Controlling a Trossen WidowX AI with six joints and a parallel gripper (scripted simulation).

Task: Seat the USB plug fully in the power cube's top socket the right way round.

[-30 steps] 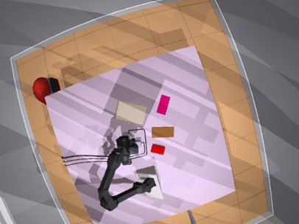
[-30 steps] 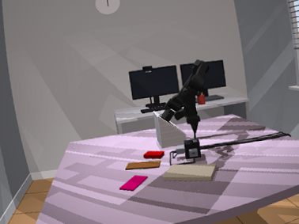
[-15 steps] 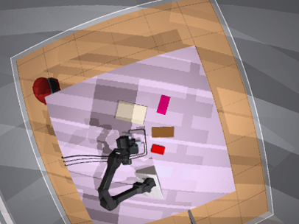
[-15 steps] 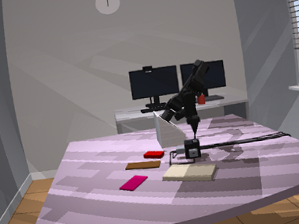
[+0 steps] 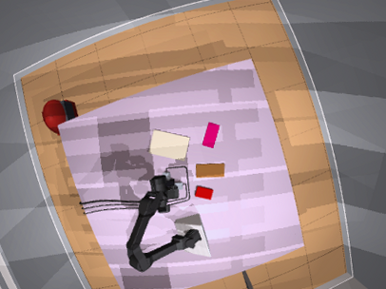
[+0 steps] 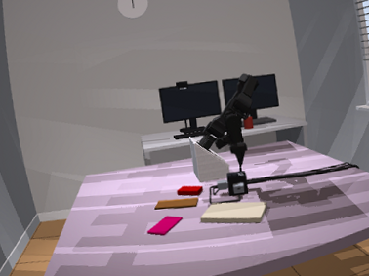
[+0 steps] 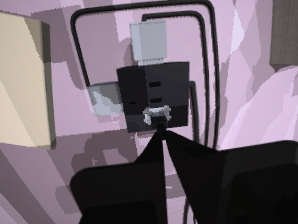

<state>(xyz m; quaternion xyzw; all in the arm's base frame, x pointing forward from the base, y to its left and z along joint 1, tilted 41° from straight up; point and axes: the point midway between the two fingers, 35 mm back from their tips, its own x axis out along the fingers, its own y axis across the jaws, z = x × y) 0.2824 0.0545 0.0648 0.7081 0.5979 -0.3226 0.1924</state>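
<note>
Right now my gripper tip is 5 cm above the USB socket. The rest, counted from my gripper tip: beige board (21 cm ahead, 10 cm to the right, 11 cm below); red block (11 cm behind, 20 cm to the right, 10 cm below); metal USB plug (2 cm below).
</note>
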